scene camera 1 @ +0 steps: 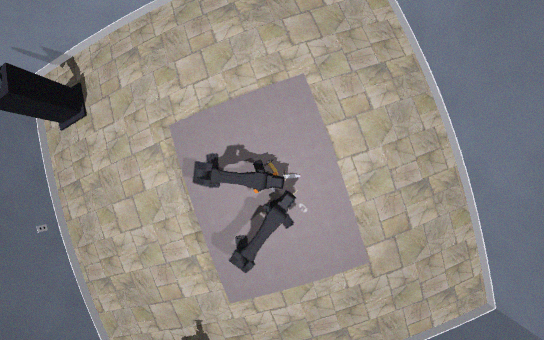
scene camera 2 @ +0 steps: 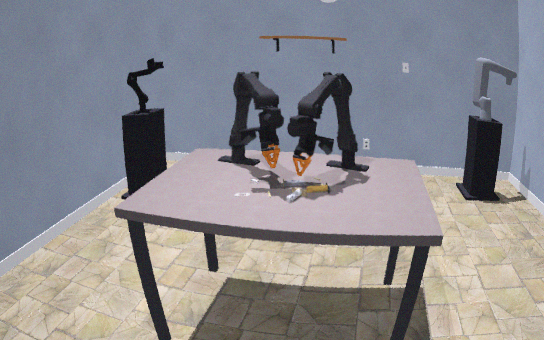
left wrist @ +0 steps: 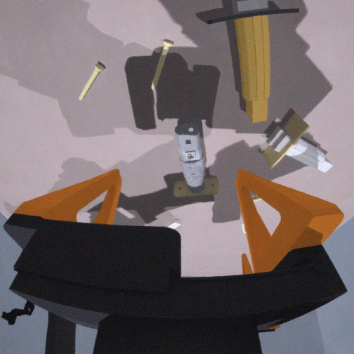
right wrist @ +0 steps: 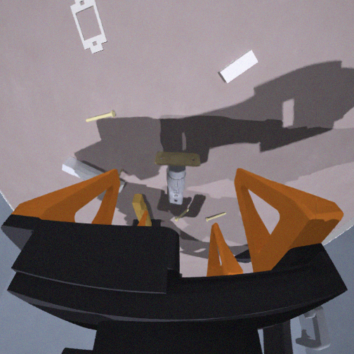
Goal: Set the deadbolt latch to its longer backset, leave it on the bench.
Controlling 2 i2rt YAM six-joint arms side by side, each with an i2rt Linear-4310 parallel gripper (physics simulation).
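The deadbolt latch (left wrist: 191,156) (right wrist: 175,186), with a grey body and a brass faceplate, lies on the bench below both grippers. Its faceplate points down in the left wrist view and up in the right wrist view. Its backset setting cannot be read. My left gripper (scene camera 2: 300,173) (left wrist: 178,175) (right wrist: 181,218) is open and empty, above the latch. My right gripper (scene camera 2: 272,166) (right wrist: 176,174) is also open and empty, above the bench beside the left one. In scene camera 1 the arms hide the latch and the fingertips.
A yellow-handled tool (scene camera 1: 272,168) (scene camera 2: 317,188) (left wrist: 255,60) and a white bolt piece with a brass plate (scene camera 1: 291,176) (scene camera 2: 294,195) (left wrist: 310,154) lie beside the latch. Loose screws (left wrist: 91,81) (right wrist: 101,116), a white block (right wrist: 239,66) and a white strike plate (right wrist: 102,40) lie around on the bench (scene camera 2: 350,215).
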